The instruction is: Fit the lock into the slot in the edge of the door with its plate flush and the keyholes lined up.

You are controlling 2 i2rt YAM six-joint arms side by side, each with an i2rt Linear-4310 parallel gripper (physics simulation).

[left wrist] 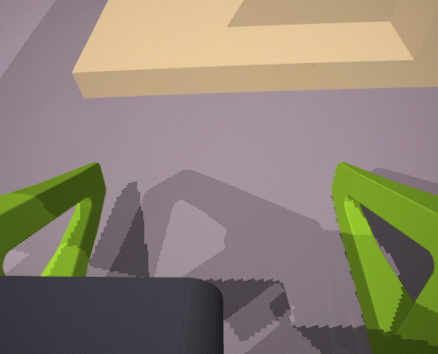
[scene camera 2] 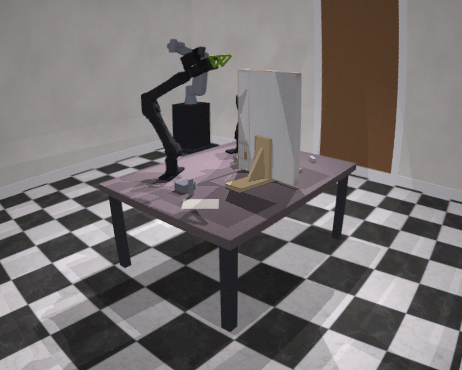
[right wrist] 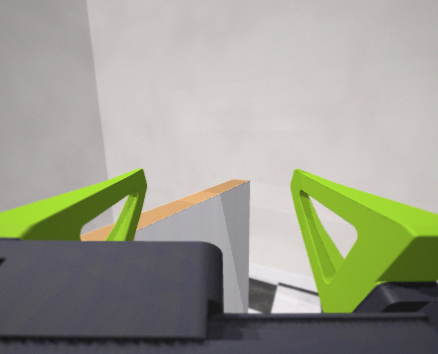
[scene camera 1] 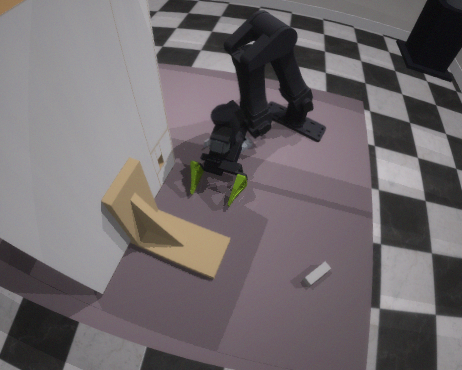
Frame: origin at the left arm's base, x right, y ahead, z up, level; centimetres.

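Where they show: left gripper, fingertip midpoint: (left wrist: 218, 175) (scene camera 1: 209, 199); right gripper, fingertip midpoint: (scene camera 2: 228, 55) (right wrist: 218, 177); left arm's base at its link origin: (scene camera 1: 293, 121); right arm's base at its link origin: (scene camera 2: 172, 174).
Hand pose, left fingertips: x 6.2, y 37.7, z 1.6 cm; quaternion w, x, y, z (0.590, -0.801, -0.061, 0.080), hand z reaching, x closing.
Each offset is from my left fingertips to the top centre of the thing. "spot": to the spot under its first point. Level surfaces: height alone.
The white door @(dx +12.2, dy +14.8, dz +53.1 cm) (scene camera 1: 65, 125) (scene camera 2: 275, 115) (right wrist: 200, 227) stands upright on the table, with a small tan-edged opening @(spot: dx +13.6, dy +0.5, dz +6.7 cm) (scene camera 1: 160, 160) low near one edge. The silver lock @(spot: dx +0.8, dy -20.0, dz +0.1 cm) (scene camera 1: 247, 144) is mostly hidden beneath the left arm's wrist in scene camera 1; small parts show on both sides of the wrist. My left gripper (scene camera 1: 210, 199) (left wrist: 218, 175) is open and empty, low over the table. Its fingers are past the lock, between it and the wooden foot. My right gripper (scene camera 2: 229, 56) (right wrist: 218, 177) is open and empty, high up beside the door's top edge.
A wooden support foot (scene camera 1: 195, 250) (scene camera 2: 262, 155) (left wrist: 175, 40) braces the door. A small white block @(dx -30.9, dy +2.9, dz +0.6 cm) (scene camera 1: 317, 274) (scene camera 2: 312, 159) lies on the table @(dz -1.6 cm) (scene camera 1: 320, 195). A grey block @(dx +53.1, dy +6.8, dz +2.0 cm) (scene camera 2: 184, 186) and a pale flat plate @(dx +54.7, dy +26.0, dz -1.5 cm) (scene camera 2: 200, 204) lie near the right arm's base.
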